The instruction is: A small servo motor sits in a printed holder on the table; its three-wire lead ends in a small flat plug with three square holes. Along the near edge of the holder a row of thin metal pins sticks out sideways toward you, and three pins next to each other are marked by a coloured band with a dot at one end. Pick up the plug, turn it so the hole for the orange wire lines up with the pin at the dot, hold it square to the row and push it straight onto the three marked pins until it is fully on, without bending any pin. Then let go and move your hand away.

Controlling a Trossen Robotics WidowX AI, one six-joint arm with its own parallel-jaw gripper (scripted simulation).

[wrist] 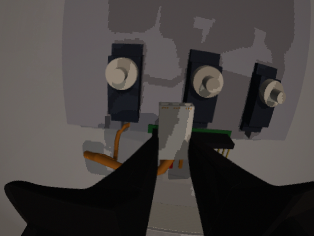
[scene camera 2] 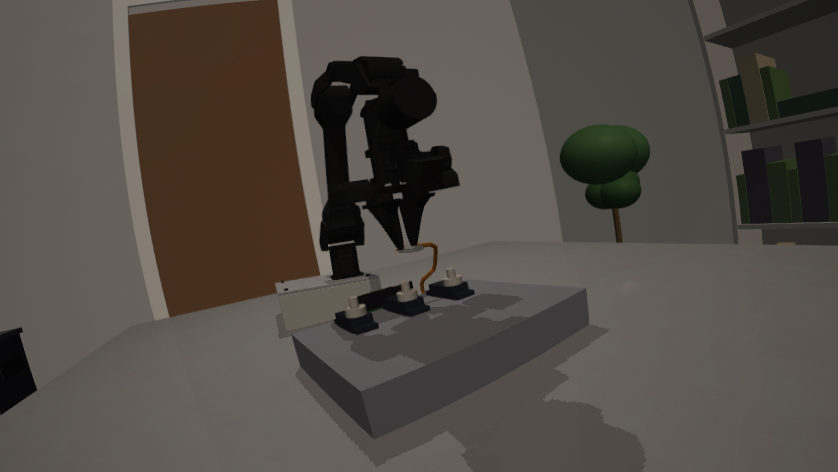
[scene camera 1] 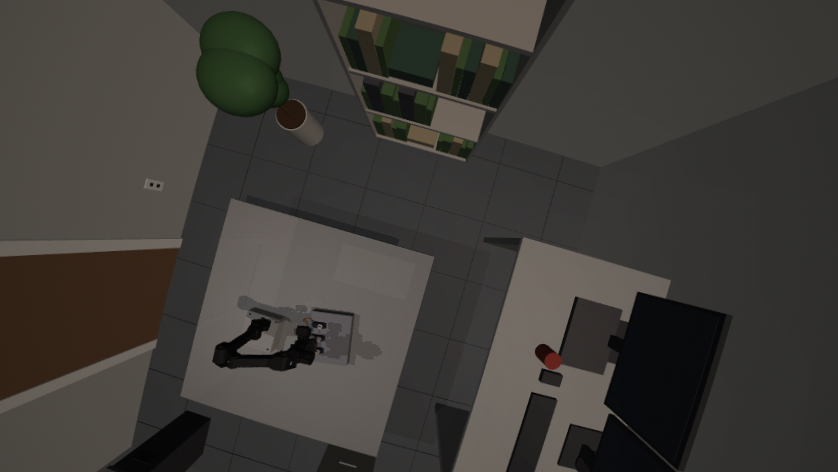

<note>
In view: my gripper (scene camera 2: 407, 248) and a grey holder (wrist: 242, 40).
My gripper is seen too in the wrist view (wrist: 173, 143).
</note>
